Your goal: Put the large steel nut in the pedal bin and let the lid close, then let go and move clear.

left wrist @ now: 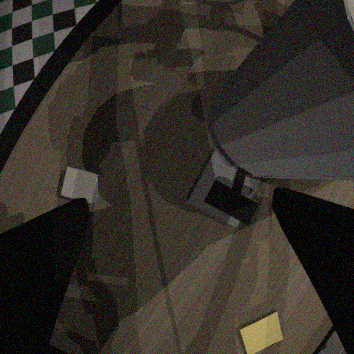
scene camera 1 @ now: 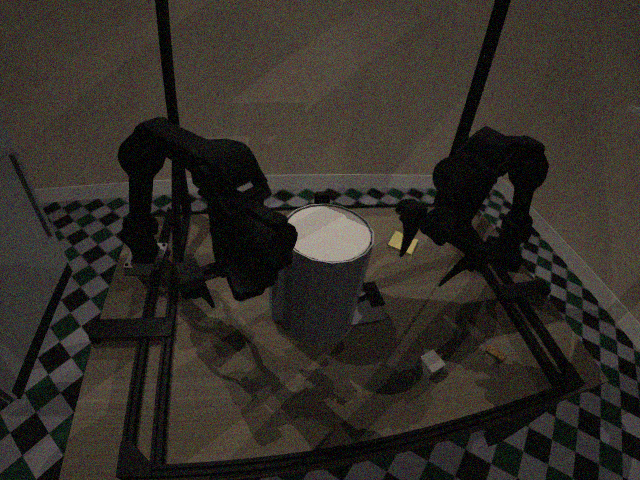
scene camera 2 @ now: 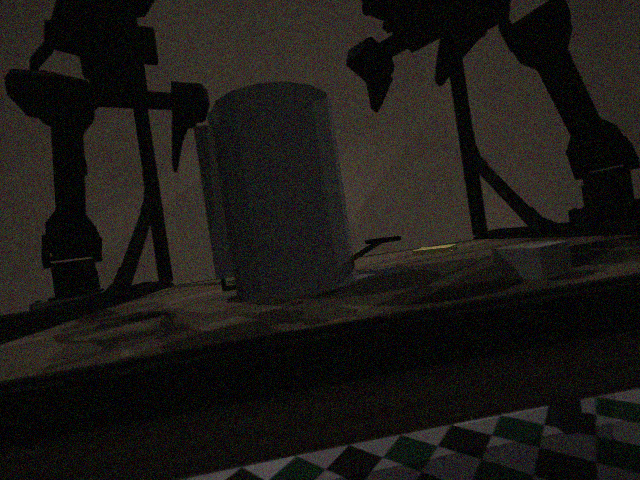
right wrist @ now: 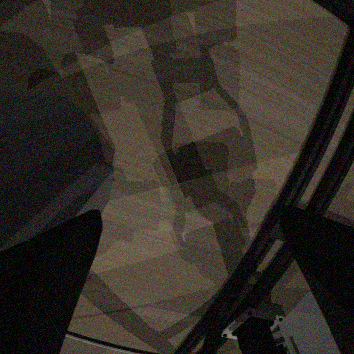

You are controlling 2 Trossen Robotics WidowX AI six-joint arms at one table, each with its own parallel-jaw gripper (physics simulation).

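Pixels of known places: left gripper, fingertip midpoint: (left wrist: 182, 202) (scene camera 1: 419, 270) (scene camera 2: 403, 98); right gripper, fingertip midpoint: (scene camera 2: 132, 173) (right wrist: 192, 217); left arm's base, link origin: (scene camera 1: 506, 247) (scene camera 2: 610, 204); right arm's base, link origin: (scene camera 1: 145, 254) (scene camera 2: 77, 295) (right wrist: 252, 327).
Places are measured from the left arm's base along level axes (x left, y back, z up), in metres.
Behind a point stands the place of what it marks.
Note:
The grey pedal bin (scene camera 1: 321, 294) {z 0.125, x 0.400, y -0.546 m} (scene camera 2: 279, 196) {z 0.072, x 0.398, y -0.531 m} (left wrist: 300, 115) {z 0.150, x 0.333, y -0.470 m} stands upright near the table's middle. Its pale lid (scene camera 1: 330, 235) {z 0.204, x 0.328, y -0.547 m} lies flat in the rim, closed. The black pedal (scene camera 1: 371, 293) {z 0.004, x 0.270, y -0.434 m} (scene camera 2: 383, 240) {z 0.001, x 0.304, y -0.425 m} (left wrist: 231, 201) {z 0.004, x 0.271, y -0.429 m} sticks out at its foot on the picture's right in scene camera 1. My left gripper (scene camera 1: 421, 270) {z 0.169, x 0.345, y -0.374 m} (scene camera 2: 408, 97) {z 0.169, x 0.345, y -0.374 m} (left wrist: 182, 202) {z 0.169, x 0.345, y -0.374 m} is open and empty, above the table on the pedal side, apart from the bin. My right gripper (right wrist: 192, 217) {z 0.123, x 0.439, y -0.690 m} is open and empty, beside the bin on the other side; its arm partly covers the bin in scene camera 1. I cannot make out the steel nut in any view.
A pale block (scene camera 1: 433, 361) {z -0.019, x 0.418, y -0.286 m} (scene camera 2: 537, 260) {z -0.031, x 0.444, y -0.292 m} (left wrist: 79, 185) {z -0.020, x 0.415, y -0.287 m} lies toward the front right in scene camera 1. A small orange item (scene camera 1: 495, 353) {z -0.039, x 0.367, y -0.114 m} lies farther right. A yellow pad (scene camera 1: 403, 242) (scene camera 2: 435, 247) {z -0.037, x 0.019, y -0.332 m} (left wrist: 261, 332) {z -0.038, x 0.016, y -0.335 m} lies behind the pedal. Dark frame rails (scene camera 1: 310, 457) {z -0.034, x 0.644, y -0.517 m} edge the table.

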